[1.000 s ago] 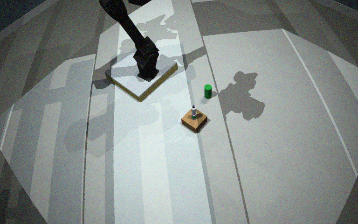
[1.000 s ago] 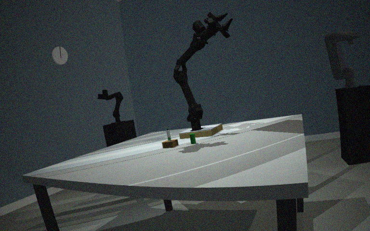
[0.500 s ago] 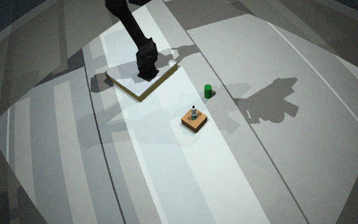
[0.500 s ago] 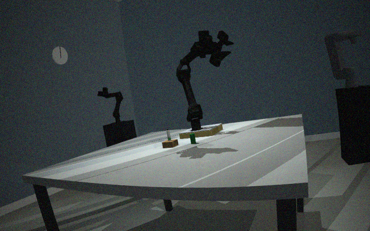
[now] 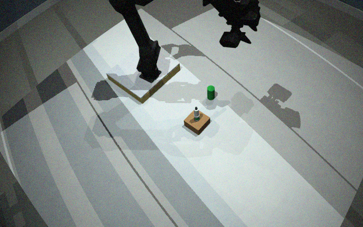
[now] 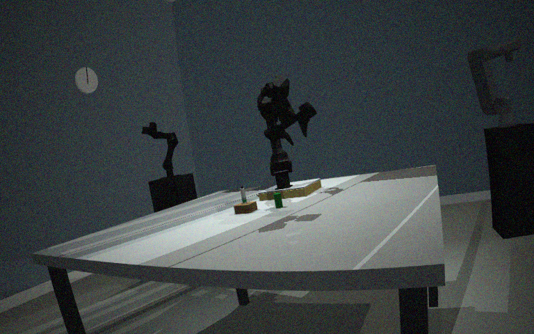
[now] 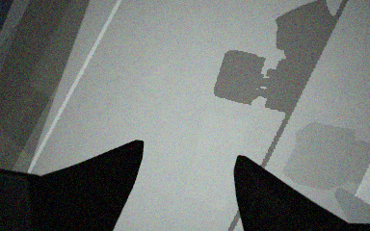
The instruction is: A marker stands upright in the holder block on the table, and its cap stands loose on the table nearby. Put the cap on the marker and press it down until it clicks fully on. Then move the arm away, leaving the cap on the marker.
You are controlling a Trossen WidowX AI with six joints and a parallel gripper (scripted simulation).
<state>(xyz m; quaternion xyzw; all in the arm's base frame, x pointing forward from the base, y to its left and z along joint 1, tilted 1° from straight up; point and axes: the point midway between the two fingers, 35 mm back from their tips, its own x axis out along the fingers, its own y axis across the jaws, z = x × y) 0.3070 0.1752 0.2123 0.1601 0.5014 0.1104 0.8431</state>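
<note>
The green cap lies 200 mm below my gripper tip, 140 mm to the right of it and 80 mm behind it. Round my gripper tip: holder block (260 mm to the right, 210 mm below, 60 mm behind).
</note>
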